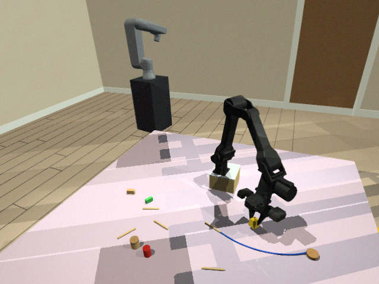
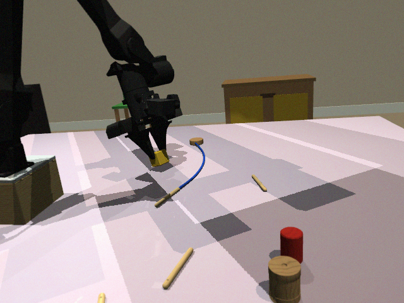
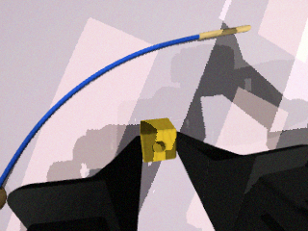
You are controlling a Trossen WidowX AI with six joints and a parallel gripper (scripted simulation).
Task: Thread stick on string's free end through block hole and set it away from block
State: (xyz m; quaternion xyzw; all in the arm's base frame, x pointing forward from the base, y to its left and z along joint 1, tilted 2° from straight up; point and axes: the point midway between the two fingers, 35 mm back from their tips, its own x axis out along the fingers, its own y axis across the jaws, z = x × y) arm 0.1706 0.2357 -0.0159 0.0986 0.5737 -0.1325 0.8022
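The thin wooden stick lies 12 cm to the right of my gripper tip, 8 cm ahead of it and 3 cm below it. The rest, counted from my gripper tip: red cylinder 31 cm ahead, 28 cm to the right, 1 cm below; yellow block right at my gripper tip; round wooden button 22 cm to the left, 3 cm below, 1 cm ahead.
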